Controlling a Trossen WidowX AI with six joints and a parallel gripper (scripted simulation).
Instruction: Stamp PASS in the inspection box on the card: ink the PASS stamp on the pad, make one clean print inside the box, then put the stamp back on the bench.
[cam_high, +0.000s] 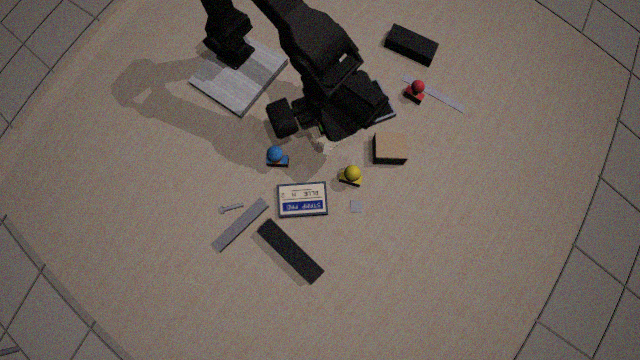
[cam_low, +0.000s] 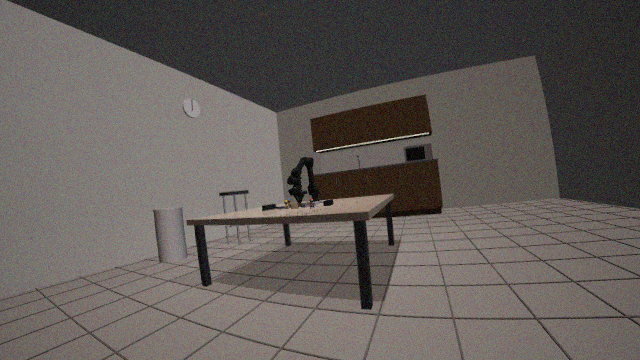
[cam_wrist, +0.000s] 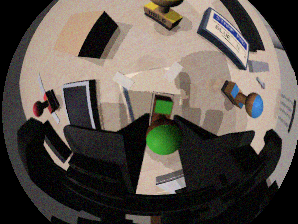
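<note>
Right now my gripper tip is right at the green-knobbed stamp. Round my gripper tip: black ink pad: 50 mm ahead, 100 mm to the left, 20 mm below; blue stamp: 20 mm behind, 110 mm to the right; white lined card: 10 mm to the left, 30 mm below.
</note>
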